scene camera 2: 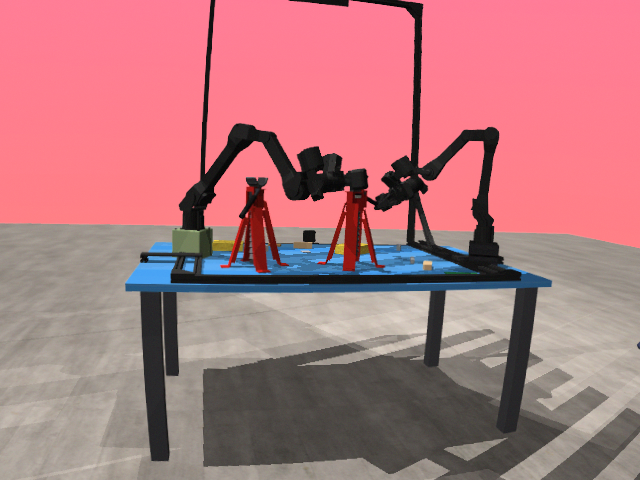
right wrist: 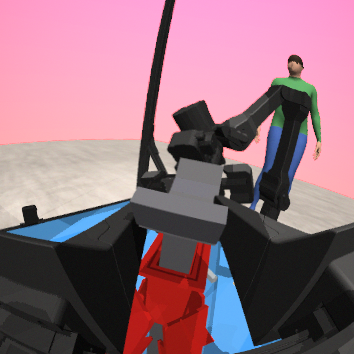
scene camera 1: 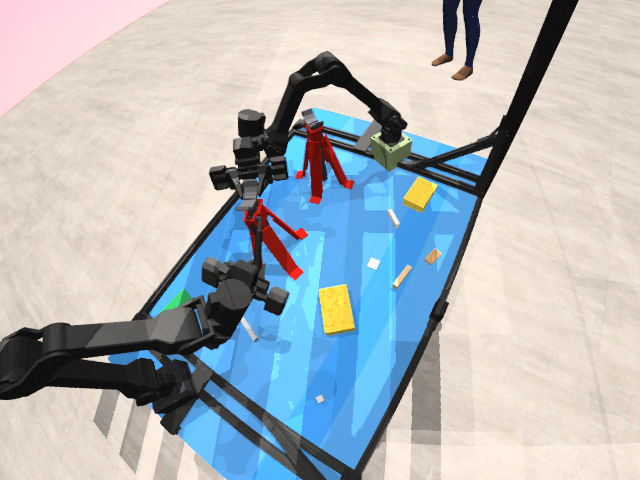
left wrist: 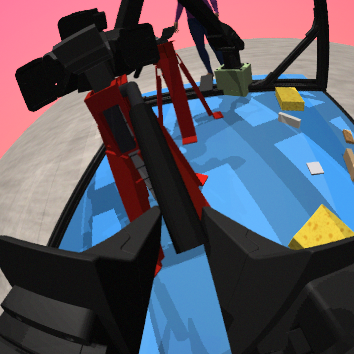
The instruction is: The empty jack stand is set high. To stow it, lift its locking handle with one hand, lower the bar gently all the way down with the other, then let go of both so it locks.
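The red jack stand (scene camera 1: 279, 252) (scene camera 2: 353, 227) (right wrist: 172, 302) stands upright on the table. A short stretch of its grey bar (right wrist: 177, 256) shows between the red top and the saddle (scene camera 1: 250, 192) (right wrist: 180, 220). My right gripper (scene camera 1: 249, 186) (scene camera 2: 356, 179) (right wrist: 180, 203) is shut on the saddle from above. The black locking handle (scene camera 1: 258, 240) (left wrist: 162, 172) slants outward from the stand's top, less steep than the other stand's handle in scene camera 2. My left gripper (scene camera 1: 256, 266) (scene camera 2: 379, 202) (left wrist: 181, 213) is shut on its free end.
A second red jack stand (scene camera 1: 316, 165) (scene camera 2: 258, 232) (left wrist: 177, 95) stands near the right arm. Yellow sponges (scene camera 1: 336, 310) (scene camera 1: 420, 193), a white piece (scene camera 1: 373, 263) and small blocks (scene camera 1: 402, 276) (scene camera 1: 433, 256) lie on the table. A black frame rail (scene camera 2: 336, 279) runs along the table's edge.
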